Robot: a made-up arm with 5 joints. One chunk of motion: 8 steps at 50 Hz.
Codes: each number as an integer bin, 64 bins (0 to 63) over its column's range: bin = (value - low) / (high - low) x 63, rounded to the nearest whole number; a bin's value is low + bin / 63 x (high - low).
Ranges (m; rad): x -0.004..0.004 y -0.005..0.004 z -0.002..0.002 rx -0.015..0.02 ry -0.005..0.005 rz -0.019..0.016
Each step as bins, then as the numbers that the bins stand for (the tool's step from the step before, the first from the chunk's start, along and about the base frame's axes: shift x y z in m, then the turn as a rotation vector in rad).
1 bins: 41 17 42 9 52 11
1 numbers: 0.00121 -0.00257 0.00067 -0.01000 0.00325 -0.01289
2 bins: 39 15 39 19 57 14
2 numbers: 0.00095 -0.00286 0.00048 -0.00444 0.00405 -0.01122
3 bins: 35 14 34 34 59 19
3 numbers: 0.00044 -0.00300 0.00016 0.00389 0.00437 -0.00844
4 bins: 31 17 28 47 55 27
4 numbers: -0.00006 -0.00257 -0.00022 0.01111 0.00373 -0.00400
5 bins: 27 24 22 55 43 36
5 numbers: -0.00057 -0.00157 -0.00060 0.01556 0.00183 0.00100
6 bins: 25 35 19 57 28 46
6 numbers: -0.00083 0.00000 -0.00079 0.01667 -0.00056 0.00656
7 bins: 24 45 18 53 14 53
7 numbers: -0.00095 0.00143 -0.00086 0.01444 -0.00278 0.01044
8 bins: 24 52 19 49 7 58
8 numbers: -0.00095 0.00243 -0.00079 0.01222 -0.00389 0.01322
